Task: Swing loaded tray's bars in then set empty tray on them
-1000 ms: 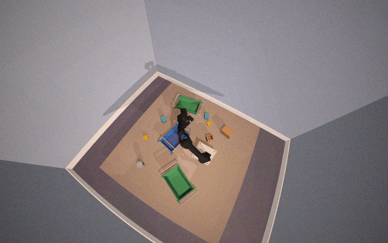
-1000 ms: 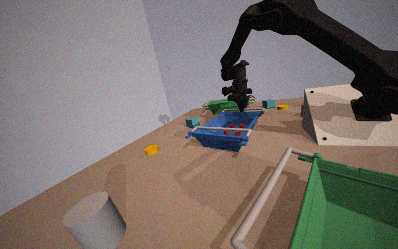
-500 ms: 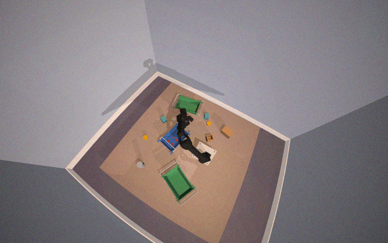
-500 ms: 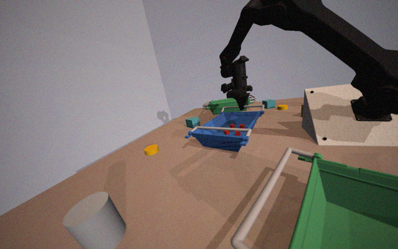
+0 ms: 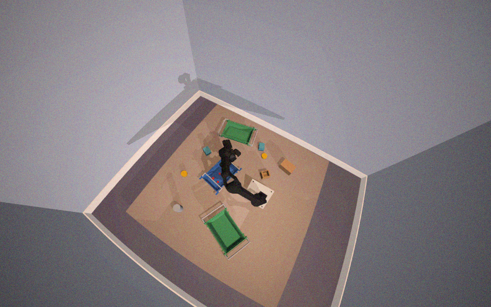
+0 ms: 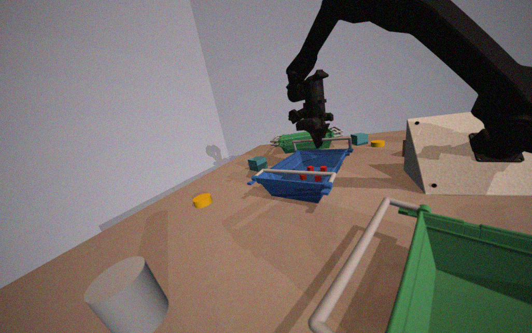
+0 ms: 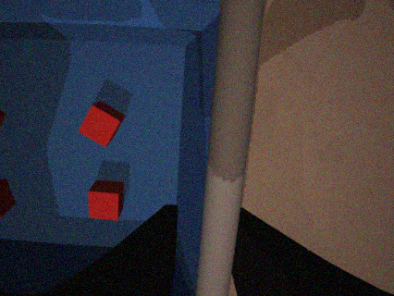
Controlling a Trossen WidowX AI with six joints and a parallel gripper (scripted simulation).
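My gripper tip is 26 cm past the green tray, 44 cm to the right of it and 3 cm above it. From my gripper tip the other things lie so: grey cylinder (12 cm ahead, 51 cm to the left, 4 cm below); then small brown box (29 cm behind, 9 cm to the right, 6 cm below).
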